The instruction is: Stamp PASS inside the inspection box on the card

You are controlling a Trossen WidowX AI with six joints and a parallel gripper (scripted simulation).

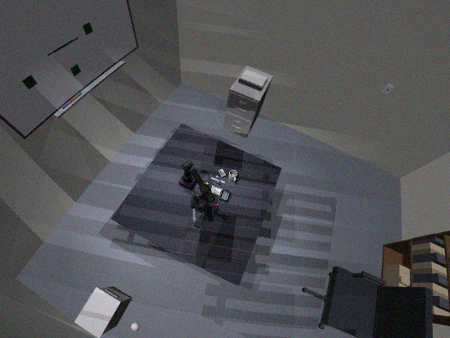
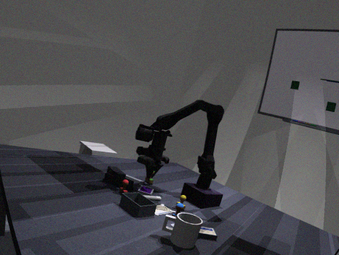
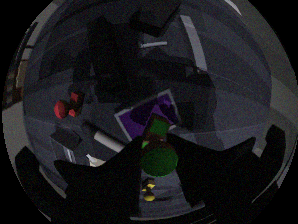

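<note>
The white card is 40 mm ahead of my gripper tip, 170 mm to the left of it and 70 mm below it. Also, from my gripper tip: dark box: 100 mm ahead, 80 mm to the right, 60 mm below; then green-knobbed stamp: right at my gripper tip; then purple ink pad: 70 mm below.
</note>
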